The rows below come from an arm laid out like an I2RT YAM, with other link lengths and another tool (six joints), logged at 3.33 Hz.
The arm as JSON. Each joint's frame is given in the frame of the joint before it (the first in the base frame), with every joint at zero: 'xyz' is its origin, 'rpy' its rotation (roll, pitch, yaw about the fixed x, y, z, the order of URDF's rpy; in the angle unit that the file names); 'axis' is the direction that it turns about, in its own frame. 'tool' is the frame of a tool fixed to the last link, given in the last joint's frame.
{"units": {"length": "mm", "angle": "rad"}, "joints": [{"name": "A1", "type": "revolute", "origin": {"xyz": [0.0, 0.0, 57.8], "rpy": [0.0, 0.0, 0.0]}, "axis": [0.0, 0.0, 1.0]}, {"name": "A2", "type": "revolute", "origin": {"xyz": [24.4, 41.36, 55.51], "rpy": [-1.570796, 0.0, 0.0]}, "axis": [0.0, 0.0, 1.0]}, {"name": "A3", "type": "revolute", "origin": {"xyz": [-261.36, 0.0, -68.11], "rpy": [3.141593, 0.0, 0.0]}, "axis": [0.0, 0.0, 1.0]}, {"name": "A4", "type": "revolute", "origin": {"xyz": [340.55, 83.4, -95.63], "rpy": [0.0, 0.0, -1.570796]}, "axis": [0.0, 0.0, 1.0]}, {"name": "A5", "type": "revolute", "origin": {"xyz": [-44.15, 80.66, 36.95], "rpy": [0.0, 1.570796, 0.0]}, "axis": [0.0, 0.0, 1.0]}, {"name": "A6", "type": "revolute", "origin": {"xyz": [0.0, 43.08, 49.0], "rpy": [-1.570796, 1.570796, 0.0]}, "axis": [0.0, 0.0, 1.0]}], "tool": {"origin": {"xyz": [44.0, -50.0, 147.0], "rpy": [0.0, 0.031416, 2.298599]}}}
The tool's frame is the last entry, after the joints.
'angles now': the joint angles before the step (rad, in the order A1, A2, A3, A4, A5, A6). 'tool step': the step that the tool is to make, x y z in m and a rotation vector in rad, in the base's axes. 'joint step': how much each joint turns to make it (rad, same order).
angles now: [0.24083 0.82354 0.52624 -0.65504 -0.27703 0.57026]
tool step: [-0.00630 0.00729 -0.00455 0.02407 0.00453 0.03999]
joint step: [-0.00077 -0.00478 -0.02056 0.01122 -0.04351 -0.02001]
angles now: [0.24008 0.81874 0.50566 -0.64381 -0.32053 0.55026]
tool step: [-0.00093 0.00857 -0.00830 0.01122 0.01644 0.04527]
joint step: [0.00078 0.04784 0.00521 0.01936 -0.03741 -0.02998]
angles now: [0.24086 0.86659 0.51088 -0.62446 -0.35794 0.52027]
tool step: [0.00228 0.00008 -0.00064 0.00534 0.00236 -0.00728]
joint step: [-0.00001 0.00930 0.00168 0.01006 -0.00072 0.00986]
